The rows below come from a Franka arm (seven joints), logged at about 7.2 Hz.
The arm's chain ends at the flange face. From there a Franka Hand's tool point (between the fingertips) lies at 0.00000 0.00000 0.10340 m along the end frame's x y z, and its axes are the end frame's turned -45 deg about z.
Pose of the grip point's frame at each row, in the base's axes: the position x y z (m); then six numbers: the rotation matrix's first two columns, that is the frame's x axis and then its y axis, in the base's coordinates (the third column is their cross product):
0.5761 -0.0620 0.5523 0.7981 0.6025 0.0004 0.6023 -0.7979 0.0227
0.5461 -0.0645 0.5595 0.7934 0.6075 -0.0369 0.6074 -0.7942 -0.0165
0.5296 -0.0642 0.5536 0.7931 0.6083 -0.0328 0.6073 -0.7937 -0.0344
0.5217 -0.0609 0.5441 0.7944 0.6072 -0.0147 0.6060 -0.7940 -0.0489
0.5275 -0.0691 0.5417 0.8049 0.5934 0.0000 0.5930 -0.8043 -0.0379
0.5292 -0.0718 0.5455 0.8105 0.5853 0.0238 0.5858 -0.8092 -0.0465
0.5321 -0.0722 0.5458 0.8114 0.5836 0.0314 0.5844 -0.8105 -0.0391
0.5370 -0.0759 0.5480 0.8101 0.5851 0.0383 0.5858 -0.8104 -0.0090
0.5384 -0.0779 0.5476 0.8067 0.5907 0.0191 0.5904 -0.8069 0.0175
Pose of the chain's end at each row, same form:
0.5747 -0.0602 0.6557 0.9902 -0.1382 0.0163 -0.1385 -0.9902 0.0158
0.5502 -0.0635 0.6628 0.9905 -0.1320 -0.0378 -0.1315 -0.9912 0.0144
0.5345 -0.0650 0.6569 0.9902 -0.1311 -0.0475 -0.1314 -0.9914 -0.0011
0.5260 -0.0640 0.6474 0.9902 -0.1321 -0.0450 -0.1332 -0.9908 -0.0242
0.5298 -0.0723 0.6450 0.9885 -0.1491 -0.0268 -0.1498 -0.9883 -0.0268
0.5300 -0.0771 0.6488 0.9873 -0.1583 -0.0161 -0.1589 -0.9861 -0.0497
0.5318 -0.0774 0.6491 0.9870 -0.1604 -0.0054 -0.1605 -0.9858 -0.0499
0.5343 -0.0790 0.6513 0.9871 -0.1593 0.0207 -0.1586 -0.9868 -0.0334
0.5357 -0.0776 0.6510 0.9879 -0.1529 0.0259 -0.1529 -0.9883 -0.0011

